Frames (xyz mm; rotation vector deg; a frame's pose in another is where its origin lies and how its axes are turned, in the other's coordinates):
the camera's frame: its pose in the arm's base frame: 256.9 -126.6 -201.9 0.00 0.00 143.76
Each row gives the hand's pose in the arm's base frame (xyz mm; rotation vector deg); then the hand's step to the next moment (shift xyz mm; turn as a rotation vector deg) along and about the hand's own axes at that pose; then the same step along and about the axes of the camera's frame.
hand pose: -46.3 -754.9 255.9 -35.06 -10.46 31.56
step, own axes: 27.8 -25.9 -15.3 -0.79 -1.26 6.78
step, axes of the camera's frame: -37.9 -15.2 3.0 3.07 -0.32 6.22
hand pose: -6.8 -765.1 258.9 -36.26 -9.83 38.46
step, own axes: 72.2 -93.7 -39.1 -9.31 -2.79 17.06
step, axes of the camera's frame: -114.0 -45.7 21.1 9.89 6.21 15.78
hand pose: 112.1 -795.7 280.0 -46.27 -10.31 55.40
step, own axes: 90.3 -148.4 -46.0 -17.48 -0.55 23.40
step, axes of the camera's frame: -138.4 -102.9 50.5 15.92 13.59 20.38
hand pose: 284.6 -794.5 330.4 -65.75 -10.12 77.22
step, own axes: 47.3 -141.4 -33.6 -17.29 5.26 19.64
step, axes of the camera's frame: -77.2 -116.2 62.5 15.12 16.74 14.26
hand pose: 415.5 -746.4 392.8 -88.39 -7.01 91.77
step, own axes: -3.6 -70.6 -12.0 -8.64 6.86 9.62
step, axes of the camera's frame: -16.2 -54.8 43.3 7.59 11.68 4.49
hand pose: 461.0 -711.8 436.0 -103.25 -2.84 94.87
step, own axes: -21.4 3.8 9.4 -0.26 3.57 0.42
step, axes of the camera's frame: 6.2 15.2 17.1 -0.07 3.26 -1.52
